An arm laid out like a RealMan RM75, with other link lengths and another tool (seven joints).
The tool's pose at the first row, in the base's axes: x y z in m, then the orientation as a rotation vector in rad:
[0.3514, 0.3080, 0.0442, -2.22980, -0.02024, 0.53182]
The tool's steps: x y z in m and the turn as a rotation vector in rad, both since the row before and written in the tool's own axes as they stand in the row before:
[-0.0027, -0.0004, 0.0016, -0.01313, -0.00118, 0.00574]
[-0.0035, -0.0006, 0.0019, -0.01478, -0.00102, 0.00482]
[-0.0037, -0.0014, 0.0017, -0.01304, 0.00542, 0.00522]
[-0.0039, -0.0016, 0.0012, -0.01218, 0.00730, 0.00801]
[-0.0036, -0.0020, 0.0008, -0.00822, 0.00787, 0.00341]
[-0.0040, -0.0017, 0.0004, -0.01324, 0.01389, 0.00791]
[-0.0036, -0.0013, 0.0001, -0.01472, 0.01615, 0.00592]
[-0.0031, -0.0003, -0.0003, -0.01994, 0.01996, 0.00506]
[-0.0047, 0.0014, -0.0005, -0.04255, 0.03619, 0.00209]
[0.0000, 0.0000, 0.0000, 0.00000, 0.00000, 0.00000]
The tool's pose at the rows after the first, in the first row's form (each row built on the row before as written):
[0.3484, 0.3089, 0.0446, -2.24296, -0.01800, 0.53756]
[0.3446, 0.3100, 0.0452, -2.25765, -0.01714, 0.54281]
[0.3408, 0.3115, 0.0466, -2.27242, -0.01209, 0.54080]
[0.3370, 0.3128, 0.0485, -2.28717, -0.00266, 0.53799]
[0.3337, 0.3142, 0.0508, -2.29766, 0.00290, 0.53166]
[0.3302, 0.3151, 0.0532, -2.31509, 0.01528, 0.52122]
[0.3271, 0.3156, 0.0554, -2.33427, 0.02613, 0.50721]
[0.3244, 0.3152, 0.0569, -2.35932, 0.03657, 0.48877]
[0.3200, 0.3133, 0.0580, -2.41001, 0.04577, 0.45198]
[0.3200, 0.3133, 0.0580, -2.41001, 0.04577, 0.45198]

